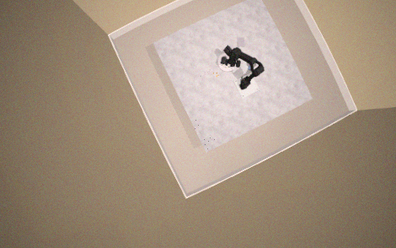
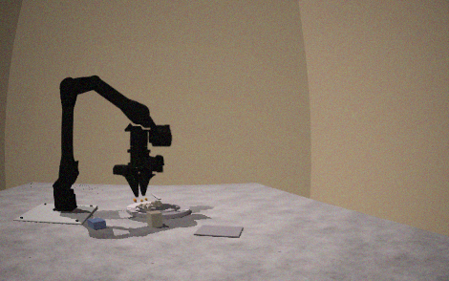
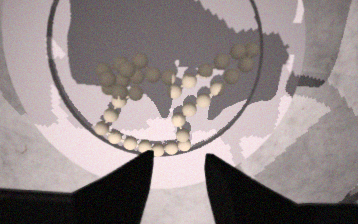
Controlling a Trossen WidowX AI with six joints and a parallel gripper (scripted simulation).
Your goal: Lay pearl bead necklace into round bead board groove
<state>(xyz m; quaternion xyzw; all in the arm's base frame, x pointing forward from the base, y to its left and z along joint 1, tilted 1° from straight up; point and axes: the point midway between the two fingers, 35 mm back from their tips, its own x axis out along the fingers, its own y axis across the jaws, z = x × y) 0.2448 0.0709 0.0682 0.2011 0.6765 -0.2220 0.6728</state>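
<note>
The round bead board is 60 mm ahead of my gripper tip, 20 mm to the right of it and 30 mm below it. Also, from my gripper tip: flat grey plate 210 mm ahead, 240 mm to the right, 40 mm below; then cream cube 60 mm ahead, 180 mm to the right, 30 mm below; then blue block 90 mm behind, 220 mm to the right, 30 mm below.
</note>
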